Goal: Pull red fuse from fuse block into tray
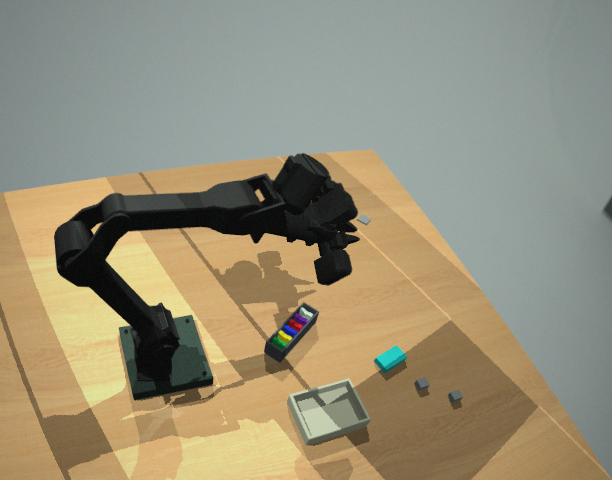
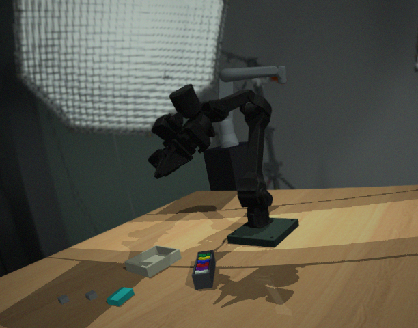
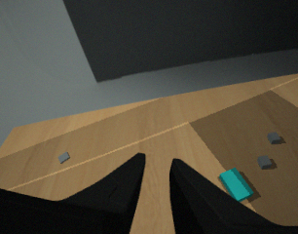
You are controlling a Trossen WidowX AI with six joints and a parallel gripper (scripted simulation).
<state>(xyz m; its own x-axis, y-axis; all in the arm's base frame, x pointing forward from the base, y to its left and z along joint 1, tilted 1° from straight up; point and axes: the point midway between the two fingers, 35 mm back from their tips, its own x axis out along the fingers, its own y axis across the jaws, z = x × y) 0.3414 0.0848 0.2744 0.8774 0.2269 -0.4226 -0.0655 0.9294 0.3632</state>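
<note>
My gripper tip is now 70 mm past the red fuse, 10 mm to the left of it and 260 mm above it. The rest, counted from my gripper tip: purple fuse (60 mm behind, 260 mm below); white fuse (50 mm behind, 20 mm to the left, 260 mm below); blue fuse (90 mm behind, 30 mm to the right, 260 mm below).
</note>
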